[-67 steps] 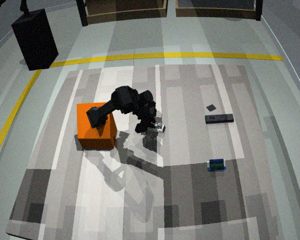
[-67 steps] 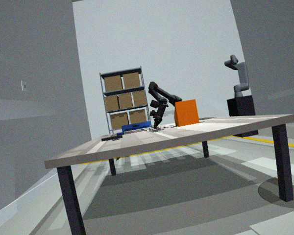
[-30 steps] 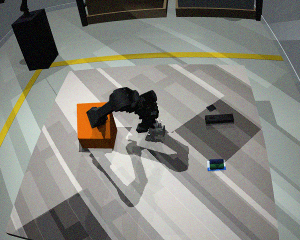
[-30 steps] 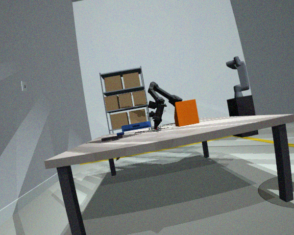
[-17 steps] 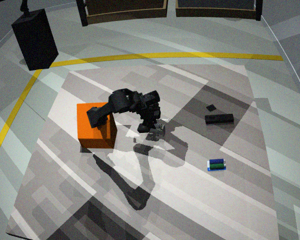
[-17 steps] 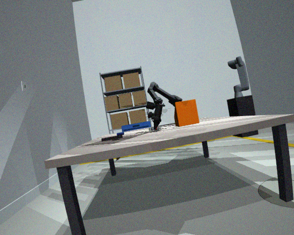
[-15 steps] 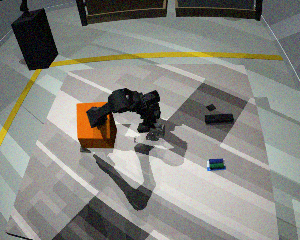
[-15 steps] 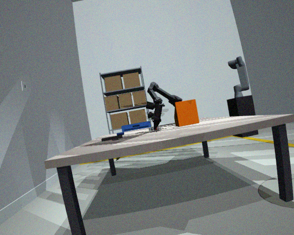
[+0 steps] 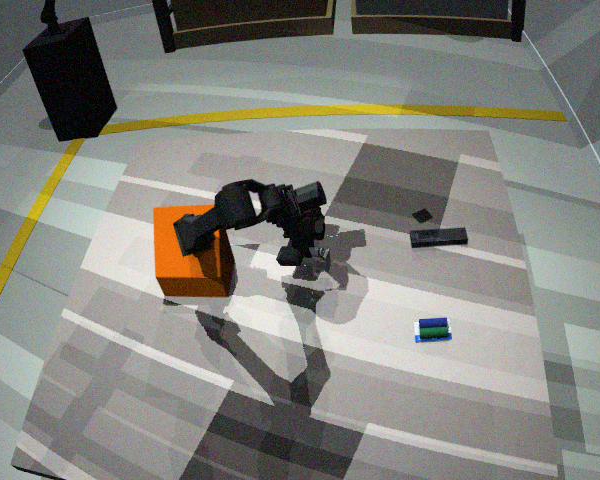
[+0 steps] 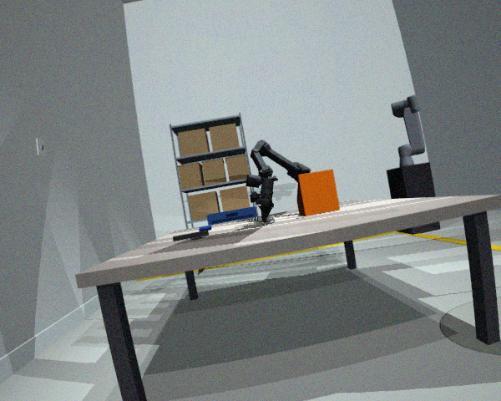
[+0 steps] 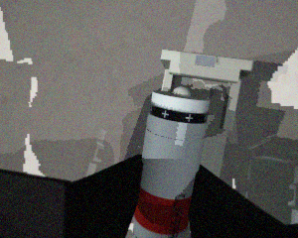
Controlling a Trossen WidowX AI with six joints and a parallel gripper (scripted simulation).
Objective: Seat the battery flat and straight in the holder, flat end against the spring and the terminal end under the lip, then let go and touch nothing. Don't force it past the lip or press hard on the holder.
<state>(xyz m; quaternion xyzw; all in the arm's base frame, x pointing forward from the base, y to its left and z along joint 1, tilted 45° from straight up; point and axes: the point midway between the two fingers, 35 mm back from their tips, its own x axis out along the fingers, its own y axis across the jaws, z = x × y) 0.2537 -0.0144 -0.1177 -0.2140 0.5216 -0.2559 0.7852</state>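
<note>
My gripper tip is now 10 mm below the battery. From my gripper tip the other things lie so: flat black bar (340 mm ahead, 70 mm to the left); then dark square (300 mm ahead, 160 mm to the left, 10 mm below).
</note>
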